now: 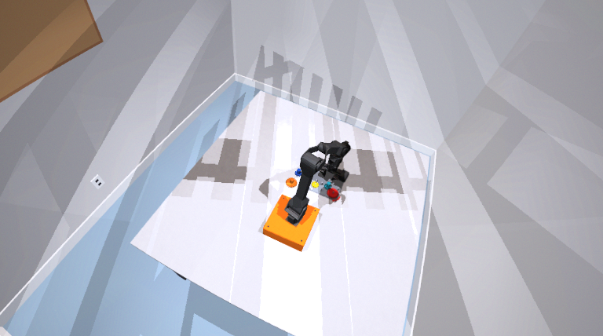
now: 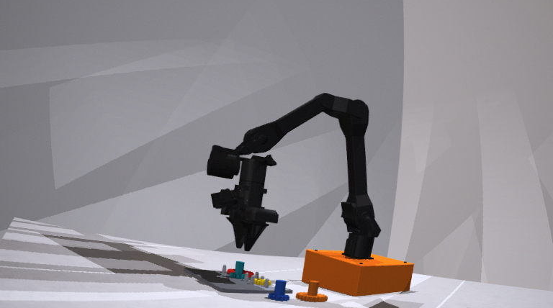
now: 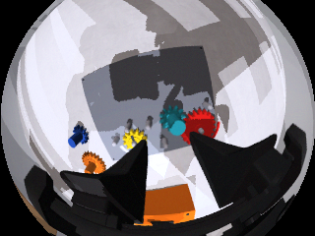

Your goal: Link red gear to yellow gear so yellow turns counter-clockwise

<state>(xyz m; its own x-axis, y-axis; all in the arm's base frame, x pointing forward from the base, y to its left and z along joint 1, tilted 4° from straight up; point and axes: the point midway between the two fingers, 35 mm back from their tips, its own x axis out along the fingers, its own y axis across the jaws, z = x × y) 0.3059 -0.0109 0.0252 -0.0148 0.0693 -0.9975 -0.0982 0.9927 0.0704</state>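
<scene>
Now: gripper tip 6 cm above the teal gear and 2 cm to the left of it. The rest, counted from my gripper tip: yellow gear: 6 cm below, 5 cm to the left, 4 cm behind; red gear: 6 cm to the right, 6 cm below, 2 cm behind; blue gear: 17 cm to the left, 6 cm below, 3 cm behind.
</scene>
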